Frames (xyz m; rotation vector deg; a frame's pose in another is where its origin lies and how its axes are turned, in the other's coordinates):
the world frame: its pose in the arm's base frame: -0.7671 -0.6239 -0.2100 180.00 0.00 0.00
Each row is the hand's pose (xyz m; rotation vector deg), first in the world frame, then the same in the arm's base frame.
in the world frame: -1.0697 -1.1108 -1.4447 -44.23 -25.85 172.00
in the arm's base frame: -1.8368 0.4869 1.2347 0.73 -149.78 -22.51
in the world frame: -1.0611 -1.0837 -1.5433 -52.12 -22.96 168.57
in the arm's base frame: -1.8282 0.4598 1.3333 2.76 -144.58 -19.69
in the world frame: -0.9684 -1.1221 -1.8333 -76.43 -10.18 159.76
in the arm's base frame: -1.7355 0.4982 1.6233 3.25 -128.67 -8.20
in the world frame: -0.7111 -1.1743 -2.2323 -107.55 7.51 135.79
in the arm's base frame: -1.4782 0.5504 2.0223 7.60 -103.04 5.70
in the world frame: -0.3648 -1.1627 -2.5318 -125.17 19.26 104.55
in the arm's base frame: -1.1319 0.5388 2.3218 17.15 -78.81 14.52
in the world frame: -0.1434 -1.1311 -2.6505 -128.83 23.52 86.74
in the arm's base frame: -0.9105 0.5072 2.4405 24.38 -66.42 18.01
